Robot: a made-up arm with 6 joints. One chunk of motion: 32 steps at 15 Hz.
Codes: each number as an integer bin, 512 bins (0 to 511) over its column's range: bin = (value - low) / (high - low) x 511, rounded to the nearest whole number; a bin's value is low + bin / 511 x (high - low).
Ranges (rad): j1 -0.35..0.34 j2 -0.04..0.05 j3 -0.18..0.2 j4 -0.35..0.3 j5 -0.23..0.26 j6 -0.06..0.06
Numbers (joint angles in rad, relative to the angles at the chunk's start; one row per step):
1: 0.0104 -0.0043 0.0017 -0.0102 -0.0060 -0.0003
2: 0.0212 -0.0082 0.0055 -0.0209 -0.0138 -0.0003
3: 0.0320 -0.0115 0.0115 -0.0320 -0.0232 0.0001
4: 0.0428 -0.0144 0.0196 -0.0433 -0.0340 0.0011
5: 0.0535 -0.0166 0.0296 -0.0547 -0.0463 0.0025
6: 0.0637 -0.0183 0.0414 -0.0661 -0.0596 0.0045
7: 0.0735 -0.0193 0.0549 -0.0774 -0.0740 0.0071
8: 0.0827 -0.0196 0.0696 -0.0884 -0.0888 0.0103
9: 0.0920 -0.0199 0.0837 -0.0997 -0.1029 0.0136
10: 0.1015 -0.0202 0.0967 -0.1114 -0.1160 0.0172
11: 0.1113 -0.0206 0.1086 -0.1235 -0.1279 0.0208
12: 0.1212 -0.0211 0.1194 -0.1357 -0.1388 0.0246
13: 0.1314 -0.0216 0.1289 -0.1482 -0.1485 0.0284
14: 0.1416 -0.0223 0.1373 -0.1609 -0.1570 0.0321
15: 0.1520 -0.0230 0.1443 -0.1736 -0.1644 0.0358
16: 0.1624 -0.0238 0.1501 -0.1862 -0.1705 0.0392
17: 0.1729 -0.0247 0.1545 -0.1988 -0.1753 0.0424
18: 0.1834 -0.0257 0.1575 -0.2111 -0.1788 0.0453
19: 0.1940 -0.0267 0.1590 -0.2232 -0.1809 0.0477
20: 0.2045 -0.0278 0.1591 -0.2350 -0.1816 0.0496
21: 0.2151 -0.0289 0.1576 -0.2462 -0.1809 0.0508
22: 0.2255 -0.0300 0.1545 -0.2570 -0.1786 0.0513
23: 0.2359 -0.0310 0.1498 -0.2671 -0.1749 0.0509
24: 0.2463 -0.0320 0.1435 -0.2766 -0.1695 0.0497
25: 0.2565 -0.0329 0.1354 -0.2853 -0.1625 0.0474
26: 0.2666 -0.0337 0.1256 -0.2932 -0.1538 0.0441
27: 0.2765 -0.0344 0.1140 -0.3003 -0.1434 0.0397
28: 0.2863 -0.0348 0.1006 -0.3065 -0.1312 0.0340
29: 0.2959 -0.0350 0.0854 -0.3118 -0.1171 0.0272
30: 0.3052 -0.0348 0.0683 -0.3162 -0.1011 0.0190
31: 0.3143 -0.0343 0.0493 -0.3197 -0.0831 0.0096
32: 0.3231 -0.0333 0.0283 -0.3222 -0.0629 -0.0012
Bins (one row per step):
1: 267 203 244 267 234 254
2: 275 181 249 259 225 254
3: 283 162 258 250 216 256
4: 291 145 268 241 204 260
5: 299 133 282 232 192 266
6: 306 123 298 223 178 275
7: 314 118 316 214 163 286
8: 320 116 336 206 147 299
9: 327 114 355 197 133 313
10: 334 112 372 188 119 329
11: 342 110 388 178 106 344
12: 349 107 403 168 95 360
13: 357 104 415 159 85 376
14: 364 100 427 149 76 392
15: 372 97 436 139 68 408
16: 379 92 444 129 62 422
17: 387 87 450 119 57 436
18: 395 81 454 109 53 448
19: 403 76 456 100 51 459
20: 411 69 456 90 50 467
21: 419 63 454 82 51 472
22: 426 57 450 73 54 474
23: 434 51 443 65 57 472
24: 442 45 435 58 63 467
25: 449 40 424 51 70 457
26: 457 36 411 45 79 443
27: 464 32 395 39 90 425
28: 471 30 377 34 103 400
29: 478 28 357 30 118 371
30: 485 30 334 27 134 336
31: 492 32 308 24 153 296
32: 498 38 280 22 174 250

